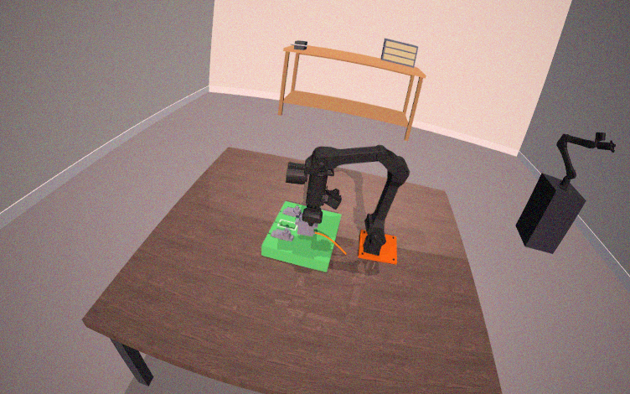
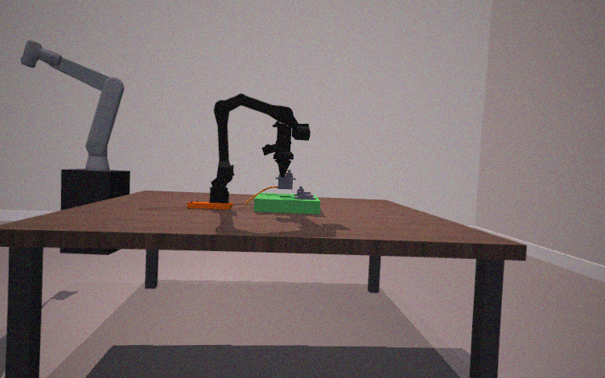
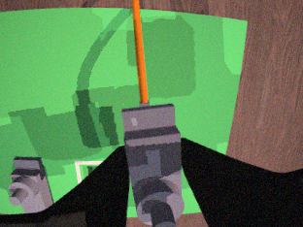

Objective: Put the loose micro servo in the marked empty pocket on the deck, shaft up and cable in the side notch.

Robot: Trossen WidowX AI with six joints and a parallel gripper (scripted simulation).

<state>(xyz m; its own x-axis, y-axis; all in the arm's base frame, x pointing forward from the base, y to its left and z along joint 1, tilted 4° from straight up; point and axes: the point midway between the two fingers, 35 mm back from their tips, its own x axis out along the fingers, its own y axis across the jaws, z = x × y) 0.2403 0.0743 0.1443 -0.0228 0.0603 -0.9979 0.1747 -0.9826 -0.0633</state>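
My gripper tip is 10 mm past the green deck, 50 mm to the left of it and 100 mm above it.
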